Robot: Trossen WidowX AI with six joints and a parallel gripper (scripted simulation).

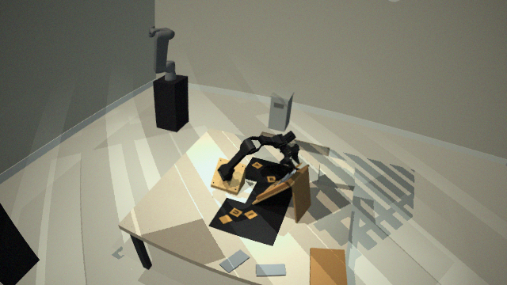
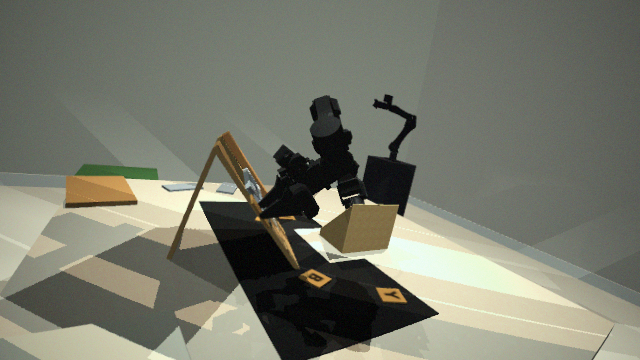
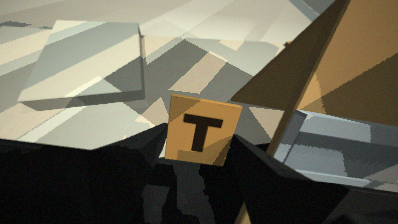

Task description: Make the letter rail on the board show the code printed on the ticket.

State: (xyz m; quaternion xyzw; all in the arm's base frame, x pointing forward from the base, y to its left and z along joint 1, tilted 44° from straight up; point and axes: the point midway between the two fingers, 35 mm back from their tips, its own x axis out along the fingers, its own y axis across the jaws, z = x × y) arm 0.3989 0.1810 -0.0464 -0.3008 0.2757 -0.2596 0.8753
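The white ticket lies 120 mm behind my gripper tip, 200 mm to the right of it and 90 mm below it. From my gripper tip the other things lie so: letter tile marked t: right at my gripper tip; black mat: 220 mm behind, 160 mm to the right, 170 mm below; pale grey box: 290 mm ahead, 200 mm to the left, 150 mm below.
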